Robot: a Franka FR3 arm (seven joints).
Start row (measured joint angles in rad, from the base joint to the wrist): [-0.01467, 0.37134, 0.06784, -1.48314, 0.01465, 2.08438, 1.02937]
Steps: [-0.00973, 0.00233, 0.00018, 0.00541, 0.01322, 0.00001, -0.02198]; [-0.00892, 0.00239, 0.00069, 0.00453, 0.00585, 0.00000, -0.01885]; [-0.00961, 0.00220, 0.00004, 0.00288, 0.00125, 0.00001, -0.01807]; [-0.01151, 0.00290, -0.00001, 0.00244, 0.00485, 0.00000, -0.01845]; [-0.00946, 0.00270, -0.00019, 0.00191, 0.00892, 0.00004, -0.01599]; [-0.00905, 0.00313, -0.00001, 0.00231, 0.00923, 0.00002, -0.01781]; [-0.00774, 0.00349, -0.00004, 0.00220, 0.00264, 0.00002, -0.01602]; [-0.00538, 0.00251, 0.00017, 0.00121, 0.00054, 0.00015, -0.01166]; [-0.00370, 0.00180, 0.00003, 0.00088, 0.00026, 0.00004, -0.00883]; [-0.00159, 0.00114, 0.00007, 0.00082, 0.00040, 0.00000, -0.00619]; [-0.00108, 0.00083, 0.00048, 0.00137, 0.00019, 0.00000, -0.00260]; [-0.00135, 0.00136, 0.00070, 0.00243, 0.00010, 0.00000, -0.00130]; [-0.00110, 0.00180, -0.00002, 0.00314, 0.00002, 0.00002, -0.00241]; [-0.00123, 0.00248, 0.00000, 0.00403, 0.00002, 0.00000, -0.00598]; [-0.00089, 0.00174, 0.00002, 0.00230, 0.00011, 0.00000, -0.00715]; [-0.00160, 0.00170, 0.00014, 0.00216, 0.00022, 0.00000, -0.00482]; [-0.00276, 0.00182, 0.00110, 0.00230, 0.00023, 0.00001, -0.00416]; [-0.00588, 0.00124, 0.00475, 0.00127, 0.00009, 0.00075, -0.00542]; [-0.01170, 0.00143, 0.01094, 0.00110, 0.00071, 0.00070, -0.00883]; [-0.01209, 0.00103, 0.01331, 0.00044, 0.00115, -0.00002, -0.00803]
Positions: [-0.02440, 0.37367, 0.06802, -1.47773, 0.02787, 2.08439, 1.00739]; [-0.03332, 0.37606, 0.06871, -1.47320, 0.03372, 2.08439, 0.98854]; [-0.04293, 0.37826, 0.06875, -1.47032, 0.03497, 2.08440, 0.97047]; [-0.05444, 0.38116, 0.06874, -1.46788, 0.03982, 2.08440, 0.95202]; [-0.06390, 0.38386, 0.06855, -1.46597, 0.04874, 2.08444, 0.93603]; [-0.07295, 0.38699, 0.06854, -1.46366, 0.05797, 2.08446, 0.91822]; [-0.08069, 0.39048, 0.06850, -1.46146, 0.06061, 2.08448, 0.90220]; [-0.08607, 0.39299, 0.06867, -1.46025, 0.06115, 2.08463, 0.89054]; [-0.08977, 0.39479, 0.06870, -1.45937, 0.06141, 2.08467, 0.88171]; [-0.09136, 0.39593, 0.06877, -1.45855, 0.06181, 2.08467, 0.87552]; [-0.09244, 0.39676, 0.06925, -1.45718, 0.06200, 2.08467, 0.87292]; [-0.09379, 0.39812, 0.06995, -1.45475, 0.06210, 2.08467, 0.87162]; [-0.09489, 0.39992, 0.06993, -1.45161, 0.06212, 2.08469, 0.86921]; [-0.09612, 0.40240, 0.06993, -1.44758, 0.06214, 2.08469, 0.86323]; [-0.09701, 0.40414, 0.06995, -1.44528, 0.06225, 2.08469, 0.85608]; [-0.09861, 0.40584, 0.07009, -1.44312, 0.06247, 2.08469, 0.85126]; [-0.10137, 0.40766, 0.07119, -1.44082, 0.06270, 2.08470, 0.84710]; [-0.10725, 0.40890, 0.07594, -1.43955, 0.06279, 2.08545, 0.84168]; [-0.11895, 0.41033, 0.08688, -1.43845, 0.06350, 2.08615, 0.83285]; [-0.13104, 0.41136, 0.10019, -1.43801, 0.06465, 2.08613, 0.82482]
